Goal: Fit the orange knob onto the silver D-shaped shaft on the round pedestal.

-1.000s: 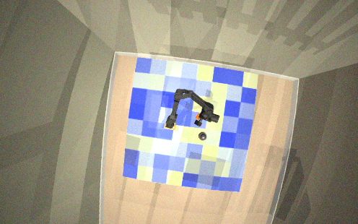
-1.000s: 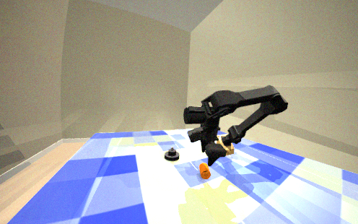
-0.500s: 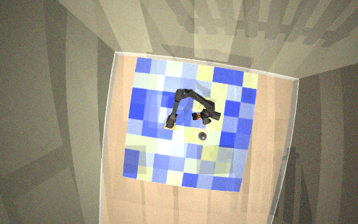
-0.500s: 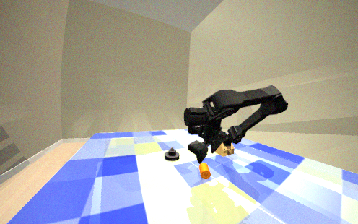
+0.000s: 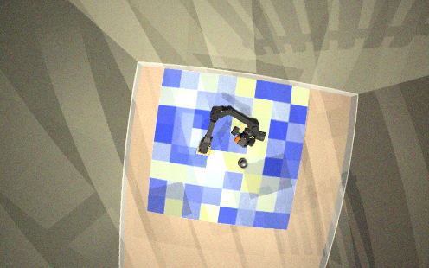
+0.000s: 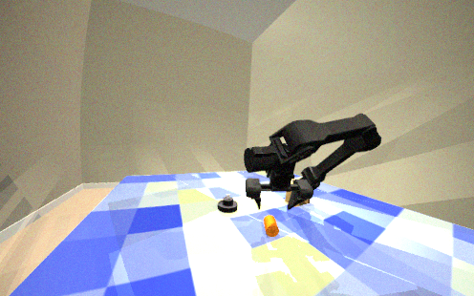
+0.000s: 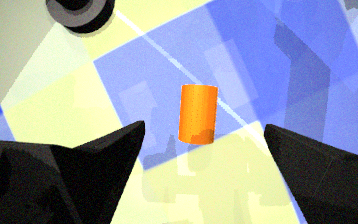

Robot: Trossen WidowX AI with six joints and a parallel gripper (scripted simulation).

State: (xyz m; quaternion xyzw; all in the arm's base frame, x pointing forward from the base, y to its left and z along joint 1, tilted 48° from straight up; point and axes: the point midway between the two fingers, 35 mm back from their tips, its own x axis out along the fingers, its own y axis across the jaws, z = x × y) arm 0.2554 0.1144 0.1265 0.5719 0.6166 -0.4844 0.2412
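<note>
Right now my gripper tip is 1 cm to the right of the orange knob and 6 cm above it. Round my gripper tip: round dark pedestal 10 cm ahead, 19 cm to the right, 5 cm below.
</note>
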